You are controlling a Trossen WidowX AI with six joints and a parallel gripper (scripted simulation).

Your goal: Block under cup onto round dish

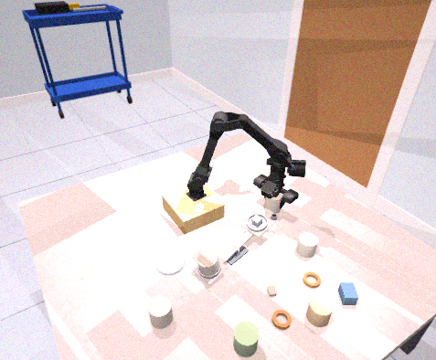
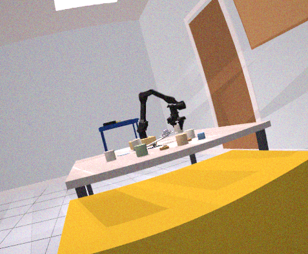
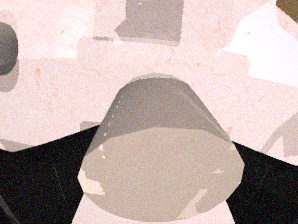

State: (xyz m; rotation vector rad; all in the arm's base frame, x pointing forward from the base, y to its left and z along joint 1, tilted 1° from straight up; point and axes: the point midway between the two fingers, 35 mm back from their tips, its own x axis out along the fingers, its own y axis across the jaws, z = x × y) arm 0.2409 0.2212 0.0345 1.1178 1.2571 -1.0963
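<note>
The dark object lies 1 cm ahead of my gripper tip and 6 cm below it. Also, from my gripper tip: blue block 43 cm ahead, 8 cm to the right, 5 cm below; then grey block 5 cm ahead, 14 cm to the right, 2 cm above; then round white dish 4 cm behind, 48 cm to the right, 7 cm below.
</note>
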